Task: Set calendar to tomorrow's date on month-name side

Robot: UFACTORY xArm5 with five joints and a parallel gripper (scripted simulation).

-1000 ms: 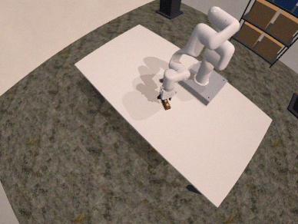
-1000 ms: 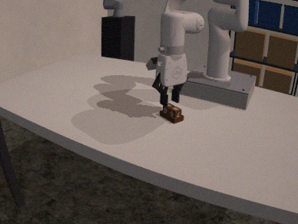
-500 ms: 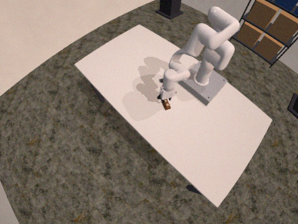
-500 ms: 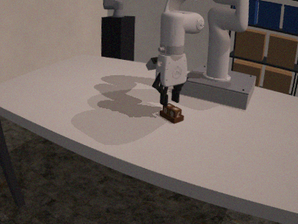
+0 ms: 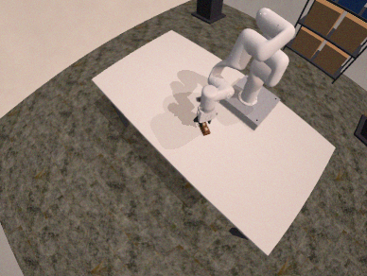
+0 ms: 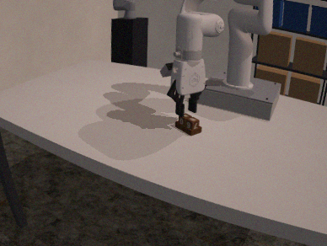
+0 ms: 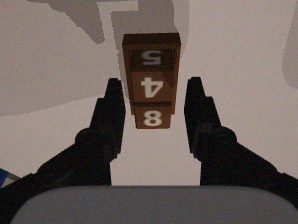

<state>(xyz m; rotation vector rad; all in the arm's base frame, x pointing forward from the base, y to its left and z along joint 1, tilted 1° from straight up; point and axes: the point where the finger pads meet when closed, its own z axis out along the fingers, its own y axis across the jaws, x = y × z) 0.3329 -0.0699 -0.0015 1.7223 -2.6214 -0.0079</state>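
The brown wooden cube lies 40 mm below my hand. Round my hand: tray: 10 mm ahead, 10 mm to the left, 60 mm below.
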